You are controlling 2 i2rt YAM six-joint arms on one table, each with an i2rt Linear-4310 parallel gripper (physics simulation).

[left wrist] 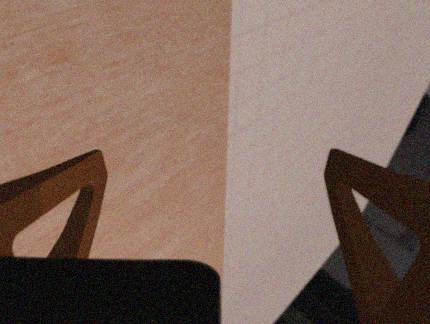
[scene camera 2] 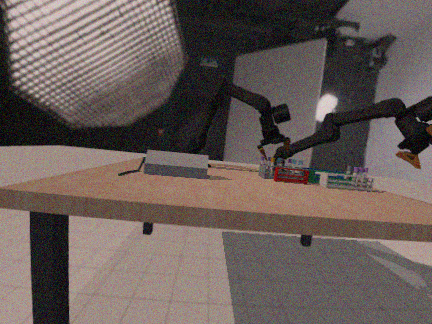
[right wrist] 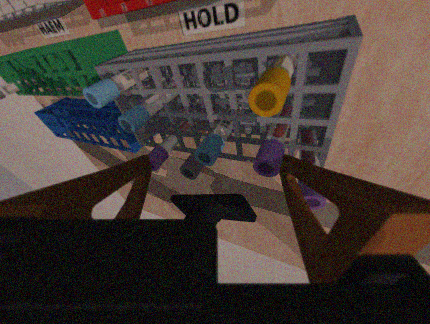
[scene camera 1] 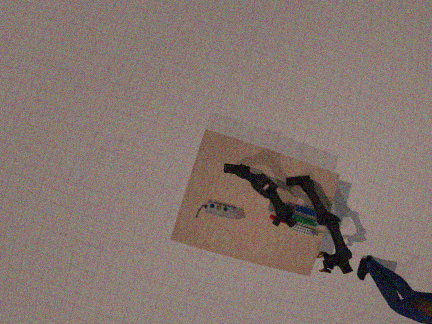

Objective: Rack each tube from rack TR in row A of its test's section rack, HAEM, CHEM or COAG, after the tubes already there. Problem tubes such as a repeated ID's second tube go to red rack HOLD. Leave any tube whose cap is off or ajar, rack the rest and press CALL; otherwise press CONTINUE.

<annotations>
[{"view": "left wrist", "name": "my left gripper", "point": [215,161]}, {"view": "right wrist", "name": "my right gripper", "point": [215,162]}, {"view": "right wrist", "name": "yellow-capped tube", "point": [266,99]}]
</annotations>
